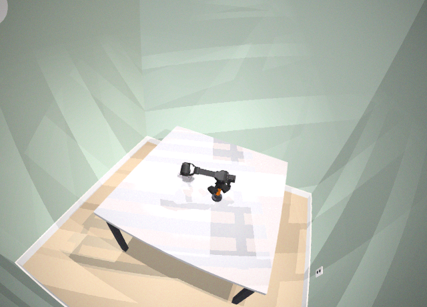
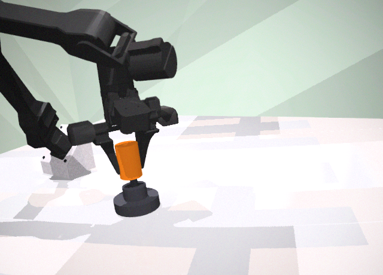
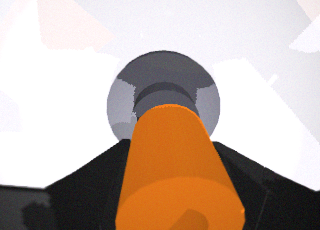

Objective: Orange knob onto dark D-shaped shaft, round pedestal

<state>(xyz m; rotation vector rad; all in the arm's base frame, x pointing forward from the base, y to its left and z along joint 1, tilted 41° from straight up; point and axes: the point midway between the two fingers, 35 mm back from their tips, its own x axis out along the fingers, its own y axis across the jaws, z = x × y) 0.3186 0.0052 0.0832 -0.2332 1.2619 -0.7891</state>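
Right now my gripper tip is 20 mm below the orange knob. The rest, counted from my gripper tip: dark round pedestal 40 mm below.
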